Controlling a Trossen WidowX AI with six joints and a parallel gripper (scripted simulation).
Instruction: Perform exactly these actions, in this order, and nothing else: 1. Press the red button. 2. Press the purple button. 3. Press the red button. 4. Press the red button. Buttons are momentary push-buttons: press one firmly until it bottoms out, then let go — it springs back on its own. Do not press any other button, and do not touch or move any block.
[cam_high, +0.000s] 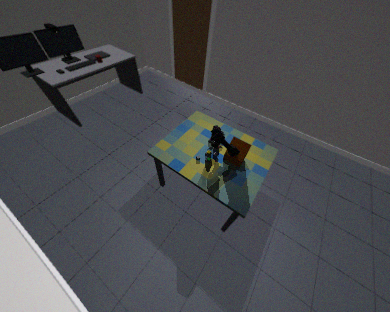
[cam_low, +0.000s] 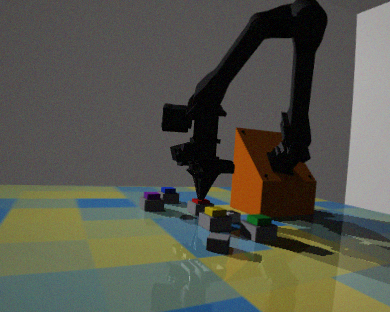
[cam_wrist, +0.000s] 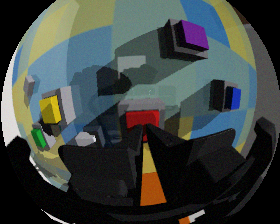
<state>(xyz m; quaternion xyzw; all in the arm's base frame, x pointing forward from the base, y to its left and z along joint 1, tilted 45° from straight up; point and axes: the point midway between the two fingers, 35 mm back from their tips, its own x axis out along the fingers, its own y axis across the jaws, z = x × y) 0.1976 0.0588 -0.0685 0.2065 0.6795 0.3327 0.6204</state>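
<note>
Right now my gripper tip is 10 mm above the red button. The rest, counted from my gripper tip: purple button (110 mm ahead, 50 mm to the right); yellow button (10 mm ahead, 120 mm to the left); white block (50 mm behind, 70 mm to the left, 20 mm below).
</note>
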